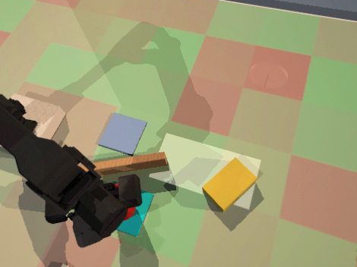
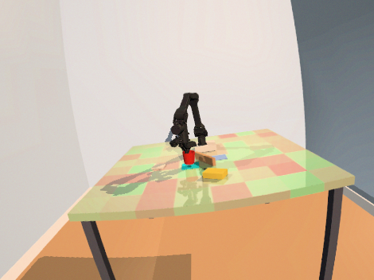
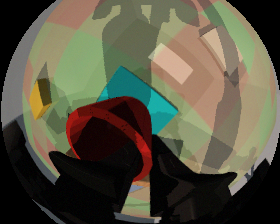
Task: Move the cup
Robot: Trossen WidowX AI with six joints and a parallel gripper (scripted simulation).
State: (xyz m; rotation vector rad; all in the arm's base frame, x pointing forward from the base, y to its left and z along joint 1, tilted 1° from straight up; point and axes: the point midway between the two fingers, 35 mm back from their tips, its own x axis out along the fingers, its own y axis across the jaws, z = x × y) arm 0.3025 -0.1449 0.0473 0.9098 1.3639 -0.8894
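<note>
The cyan pad is 6 cm below my gripper tip, 3 cm ahead of it and 2 cm to the left of it. The rest, counted from my gripper tip: red cup: 3 cm ahead, 1 cm to the left; wooden bar: 11 cm to the left, 4 cm below, 1 cm behind; blue-grey pad: 21 cm to the left, 6 cm below, 5 cm behind.
</note>
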